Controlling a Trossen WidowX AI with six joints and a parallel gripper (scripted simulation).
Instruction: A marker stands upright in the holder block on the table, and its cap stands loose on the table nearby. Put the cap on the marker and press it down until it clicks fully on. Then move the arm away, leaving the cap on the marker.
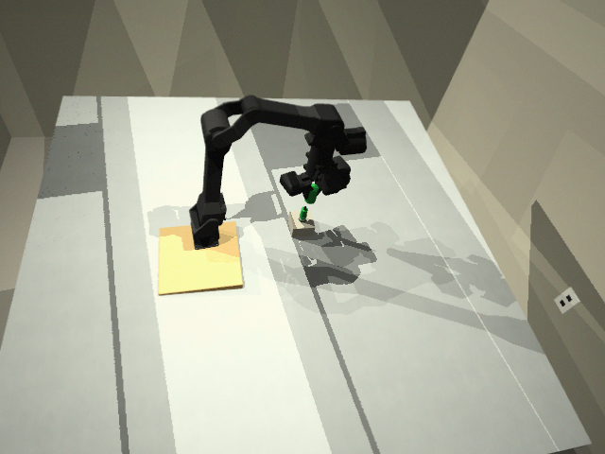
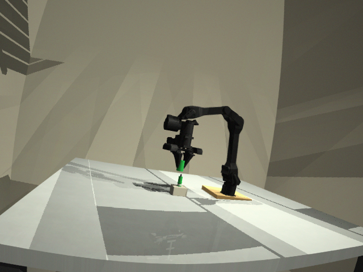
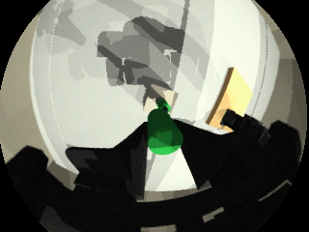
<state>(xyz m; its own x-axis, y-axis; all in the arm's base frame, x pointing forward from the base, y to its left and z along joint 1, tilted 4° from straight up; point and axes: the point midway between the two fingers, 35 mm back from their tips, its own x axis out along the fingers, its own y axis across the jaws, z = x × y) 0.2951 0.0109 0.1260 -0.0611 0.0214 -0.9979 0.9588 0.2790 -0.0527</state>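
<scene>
The holder block lies 1 cm behind my gripper tip, 1 cm to the right of it and 11 cm below it. Also, from my gripper tip: green cap: 1 cm above.
</scene>
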